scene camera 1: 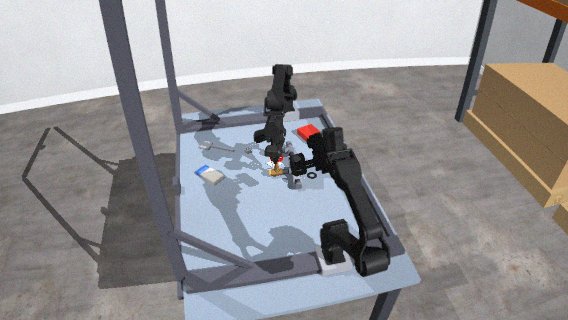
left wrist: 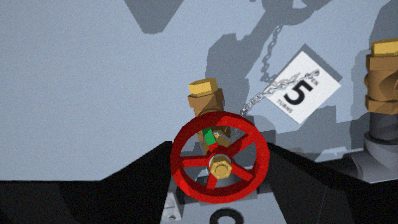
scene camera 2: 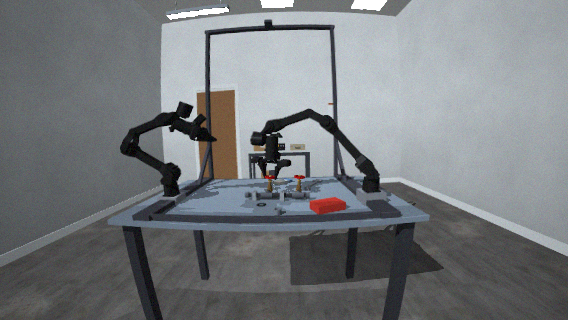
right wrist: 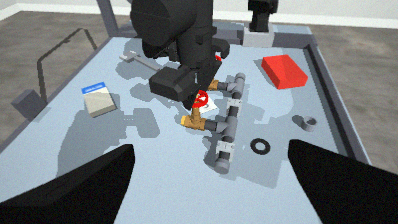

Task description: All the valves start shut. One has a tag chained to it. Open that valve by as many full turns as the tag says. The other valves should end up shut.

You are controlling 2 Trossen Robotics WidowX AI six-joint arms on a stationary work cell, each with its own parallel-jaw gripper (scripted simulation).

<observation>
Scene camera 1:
my right gripper: 308, 154
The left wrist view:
my left gripper: 217, 149
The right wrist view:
my left gripper: 195, 101
my right gripper: 211, 149
red block: 284, 73
</observation>
